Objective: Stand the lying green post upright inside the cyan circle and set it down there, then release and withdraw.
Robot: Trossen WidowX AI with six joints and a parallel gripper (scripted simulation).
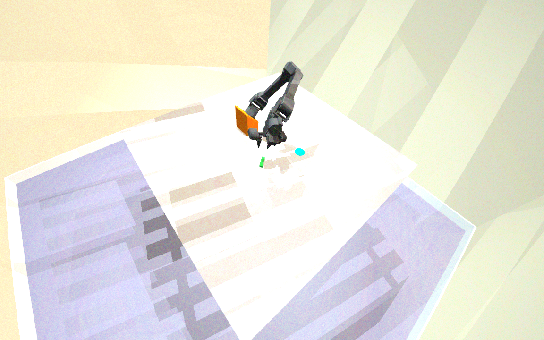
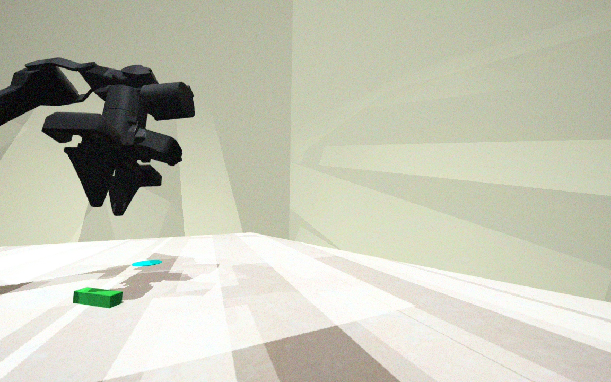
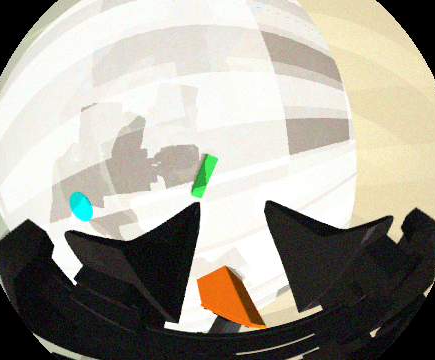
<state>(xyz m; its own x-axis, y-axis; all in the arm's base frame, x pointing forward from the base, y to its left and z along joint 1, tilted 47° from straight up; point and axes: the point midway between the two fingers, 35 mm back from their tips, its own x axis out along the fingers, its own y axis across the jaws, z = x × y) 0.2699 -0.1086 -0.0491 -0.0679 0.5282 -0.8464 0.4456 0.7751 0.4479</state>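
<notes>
Now: the green post 120 mm below my gripper tip. From my gripper tip the other things lie so: cyan circle: 230 mm to the left, 130 mm below, 70 mm ahead.
</notes>
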